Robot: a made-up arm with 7 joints. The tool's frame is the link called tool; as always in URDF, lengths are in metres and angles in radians. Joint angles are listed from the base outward.
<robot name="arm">
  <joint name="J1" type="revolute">
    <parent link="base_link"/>
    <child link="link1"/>
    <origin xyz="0.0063 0.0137 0.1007" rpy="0 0 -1.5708"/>
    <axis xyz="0 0 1"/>
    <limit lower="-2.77" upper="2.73"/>
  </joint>
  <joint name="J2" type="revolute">
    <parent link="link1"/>
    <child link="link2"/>
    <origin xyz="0.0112 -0.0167 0.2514" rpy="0 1.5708 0"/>
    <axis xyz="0 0 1"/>
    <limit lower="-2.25" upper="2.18"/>
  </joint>
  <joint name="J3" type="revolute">
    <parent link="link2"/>
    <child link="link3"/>
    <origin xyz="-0.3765 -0.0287 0.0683" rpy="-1.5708 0 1.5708"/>
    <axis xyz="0 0 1"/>
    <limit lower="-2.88" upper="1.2"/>
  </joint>
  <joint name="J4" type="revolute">
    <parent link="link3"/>
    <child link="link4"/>
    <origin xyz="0.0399 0.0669 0.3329" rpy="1.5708 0 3.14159"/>
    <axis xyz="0 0 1"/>
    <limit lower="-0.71" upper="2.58"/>
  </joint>
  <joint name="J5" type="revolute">
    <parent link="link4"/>
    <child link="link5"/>
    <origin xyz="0.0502 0.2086 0.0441" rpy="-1.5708 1.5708 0"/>
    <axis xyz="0 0 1"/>
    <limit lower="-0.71" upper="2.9"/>
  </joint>
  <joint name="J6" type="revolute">
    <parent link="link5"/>
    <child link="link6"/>
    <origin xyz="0.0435 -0.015 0.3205" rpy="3.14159 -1.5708 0"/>
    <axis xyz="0 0 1"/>
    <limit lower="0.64" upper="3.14"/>
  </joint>
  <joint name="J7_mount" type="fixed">
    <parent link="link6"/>
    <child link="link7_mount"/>
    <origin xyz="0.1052 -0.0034 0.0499"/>
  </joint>
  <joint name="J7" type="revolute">
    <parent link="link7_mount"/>
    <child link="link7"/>
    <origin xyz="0.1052 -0.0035 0.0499" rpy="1.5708 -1.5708 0"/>
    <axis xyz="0 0 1"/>
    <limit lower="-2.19" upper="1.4"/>
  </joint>
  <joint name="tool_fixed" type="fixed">
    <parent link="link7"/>
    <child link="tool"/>
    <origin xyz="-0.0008 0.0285 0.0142" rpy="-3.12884 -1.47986 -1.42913"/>
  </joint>
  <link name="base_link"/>
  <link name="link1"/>
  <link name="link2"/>
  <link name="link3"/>
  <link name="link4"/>
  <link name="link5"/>
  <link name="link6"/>
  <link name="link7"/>
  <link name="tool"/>
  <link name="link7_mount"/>
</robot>
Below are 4 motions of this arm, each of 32 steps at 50 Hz.
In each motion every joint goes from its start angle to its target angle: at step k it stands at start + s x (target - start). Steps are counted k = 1, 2, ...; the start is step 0. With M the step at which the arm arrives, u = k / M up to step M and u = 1 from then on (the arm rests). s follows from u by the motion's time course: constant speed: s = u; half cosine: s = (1 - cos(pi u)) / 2; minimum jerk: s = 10 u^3 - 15 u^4 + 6 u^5.
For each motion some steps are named. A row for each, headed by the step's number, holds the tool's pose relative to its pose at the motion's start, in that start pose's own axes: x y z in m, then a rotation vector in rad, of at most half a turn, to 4 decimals.
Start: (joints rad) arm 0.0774 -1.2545 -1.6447 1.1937 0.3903 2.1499 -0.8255
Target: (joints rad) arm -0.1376 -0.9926 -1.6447 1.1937 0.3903 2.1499 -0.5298
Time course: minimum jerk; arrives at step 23
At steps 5, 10, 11, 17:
5: 0.0031 -0.0119 -0.0244 0.0236 0.0217 -0.0129
10: 0.0089 -0.0643 -0.1280 0.1209 0.1105 -0.0749
11: 0.0084 -0.0785 -0.1548 0.1456 0.1326 -0.0930
17: -0.0079 -0.1568 -0.2939 0.2699 0.2418 -0.2013

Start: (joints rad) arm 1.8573 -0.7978 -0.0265 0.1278 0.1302 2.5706 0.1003
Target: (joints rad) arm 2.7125 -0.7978 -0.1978 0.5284 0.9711 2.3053 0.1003
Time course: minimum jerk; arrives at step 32
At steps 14, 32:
14: -0.1028 0.1819 -0.1379 0.3984 0.2420 -0.3366
32: -0.2925 0.5831 -0.1864 0.9594 0.7551 -0.7823

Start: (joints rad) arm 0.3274 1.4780 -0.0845 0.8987 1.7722 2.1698 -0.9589
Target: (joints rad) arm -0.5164 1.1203 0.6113 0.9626 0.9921 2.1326 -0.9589
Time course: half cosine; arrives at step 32
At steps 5, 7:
5: -0.0242 0.0222 -0.0434 -0.0658 0.0329 0.0539
7: -0.0475 0.0402 -0.0837 -0.1263 0.0628 0.1037

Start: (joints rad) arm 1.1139 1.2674 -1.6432 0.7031 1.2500 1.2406 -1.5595
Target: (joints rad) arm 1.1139 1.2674 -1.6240 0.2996 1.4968 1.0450 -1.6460
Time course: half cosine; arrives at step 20
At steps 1, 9, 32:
1: 0.0004 0.0000 0.0011 0.0003 -0.0027 0.0009
9: 0.0249 0.0029 0.0821 0.0126 -0.1860 0.0688
32: 0.0416 0.0160 0.2093 0.0024 -0.4524 0.1787

